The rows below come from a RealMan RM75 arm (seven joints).
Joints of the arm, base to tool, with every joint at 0 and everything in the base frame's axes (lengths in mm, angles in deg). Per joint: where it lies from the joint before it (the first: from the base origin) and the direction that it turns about. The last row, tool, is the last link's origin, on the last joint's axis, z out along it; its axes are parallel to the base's.
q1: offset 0 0 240.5 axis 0 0 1
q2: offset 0 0 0 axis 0 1 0
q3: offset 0 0 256 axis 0 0 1
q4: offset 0 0 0 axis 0 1 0
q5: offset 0 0 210 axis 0 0 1
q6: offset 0 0 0 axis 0 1 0
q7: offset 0 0 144 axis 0 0 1
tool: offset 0 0 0
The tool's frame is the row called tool.
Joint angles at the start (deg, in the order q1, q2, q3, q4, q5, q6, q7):
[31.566 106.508 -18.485 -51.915 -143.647 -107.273 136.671]
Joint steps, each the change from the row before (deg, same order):
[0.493 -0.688 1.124 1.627 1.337 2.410 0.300]
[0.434 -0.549 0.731 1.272 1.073 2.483 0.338]
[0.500 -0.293 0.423 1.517 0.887 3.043 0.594]
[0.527 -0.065 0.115 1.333 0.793 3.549 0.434]
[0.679 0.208 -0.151 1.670 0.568 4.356 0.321]
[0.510 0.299 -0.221 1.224 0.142 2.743 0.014]
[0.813 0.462 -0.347 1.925 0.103 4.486 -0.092]
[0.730 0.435 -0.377 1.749 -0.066 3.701 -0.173]
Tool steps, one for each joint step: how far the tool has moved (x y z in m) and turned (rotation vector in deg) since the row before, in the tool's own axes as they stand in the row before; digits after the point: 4 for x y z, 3 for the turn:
[-0.0088 -0.0023 -0.0011 -0.250 -3.144 0.659]
[-0.0084 -0.0023 -0.0005 0.200 -2.797 0.564]
[-0.0078 -0.0026 0.0028 0.379 -2.591 0.993]
[-0.0078 -0.0027 0.0045 0.773 -2.621 0.750]
[-0.0070 -0.0030 0.0082 1.085 -2.525 0.826]
[-0.0026 -0.0013 0.0073 0.643 -1.143 0.428]
[-0.0038 -0.0023 0.0114 1.270 -1.803 0.558]
[-0.0016 -0.0014 0.0105 1.093 -1.141 0.376]

